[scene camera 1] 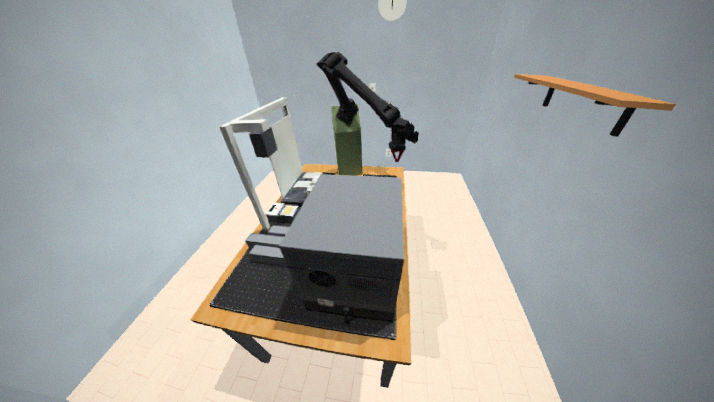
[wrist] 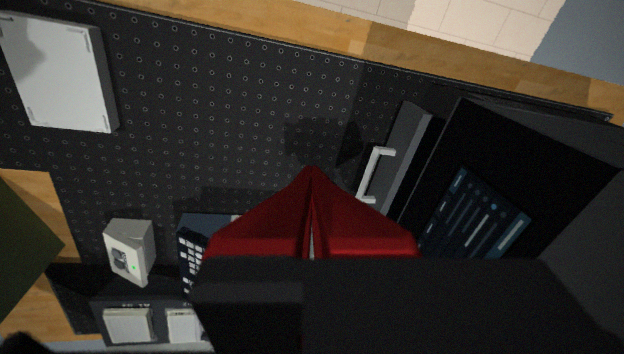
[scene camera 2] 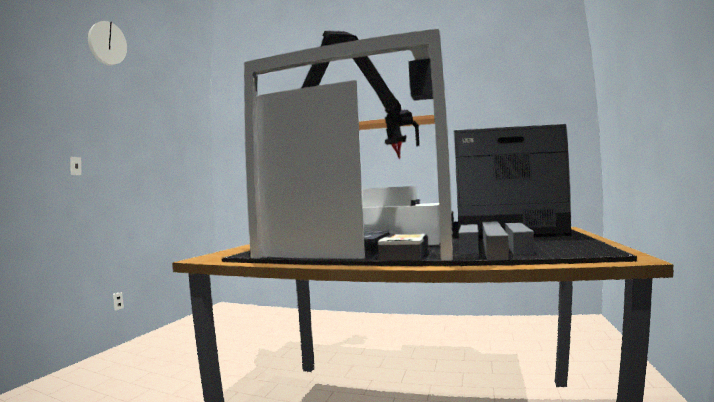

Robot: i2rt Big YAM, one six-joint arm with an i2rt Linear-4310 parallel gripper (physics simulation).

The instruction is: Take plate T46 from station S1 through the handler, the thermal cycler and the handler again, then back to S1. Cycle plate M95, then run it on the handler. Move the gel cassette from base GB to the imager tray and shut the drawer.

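Seen in the pictures: gripper, fingertip midpoint: (scene camera 1: pixel 397 161) (wrist: pixel 311 176) (scene camera 2: pixel 399 158); arm's base, link origin: (scene camera 1: pixel 345 115).
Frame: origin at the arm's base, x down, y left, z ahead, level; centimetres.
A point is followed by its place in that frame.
My gripper (scene camera 1: pixel 397 159) @(z 23.5, x 12.3, y 55.9 cm) (scene camera 2: pixel 399 157) @(z 23.5, x 12.3, y 55.9 cm) (wrist: pixel 311 176) @(z 23.5, x 12.3, y 55.9 cm) is shut and empty, high above the pegboard. In the wrist view, a white deck (wrist: pixel 60 75) @(z 1.9, x 43.1, y 36.1 cm) with corner brackets is at the upper left. A small control box (wrist: pixel 125 255) @(z 21.3, x 39.7, y 10.9 cm) shows a green light. The cycler's keypad (wrist: pixel 190 252) @(z 30.1, x 38.2, y 19.2 cm) is partly hidden by my fingers. Two pale plates (wrist: pixel 127 325) @(z 30.0, x 38.5, y -9.2 cm) (wrist: pixel 182 327) @(z 41.1, x 38.9, y -6.0 cm) sit in a dark rack at the bottom left; their labels are unreadable. The imager (scene camera 1: pixel 350 215) @(z 77.2, x 6.1, y 68.0 cm) (scene camera 2: pixel 512 190) @(z 81.2, x 29.0, y 49.6 cm) has a screen (wrist: pixel 475 215) @(z 52.5, x 24.2, y 59.5 cm) and a drawer handle (wrist: pixel 369 174) @(z 47.5, x 40.1, y 51.6 cm). A yellow-marked item (scene camera 1: pixel 289 211) @(z 67.0, x 40.8, y 8.0 cm) lies on a block (scene camera 2: pixel 402 248) @(z 73.6, x 42.6, y -4.7 cm).
A grey frame (scene camera 1: pixel 244 175) @(z 82.7, x 8.6, y 4.9 cm) (scene camera 2: pixel 442 150) @(z 83.0, x 17.6, y 1.9 cm) with a large panel (scene camera 2: pixel 310 175) @(z 48.4, x 21.8, y -14.5 cm) and a dark hanging box (scene camera 1: pixel 262 142) @(z 74.2, x -7.7, y 17.0 cm) (scene camera 2: pixel 421 80) @(z 72.1, x -5.0, y 9.7 cm) stands along one table side. Grey blocks (scene camera 2: pixel 495 240) @(z 94.3, x 41.0, y 7.4 cm) stand near the imager. The green pedestal (scene camera 1: pixel 348 145) @(z 4.3, x 20.7, y 4.7 cm) bears the arm. A wall shelf (scene camera 1: pixel 595 92) is at the right.
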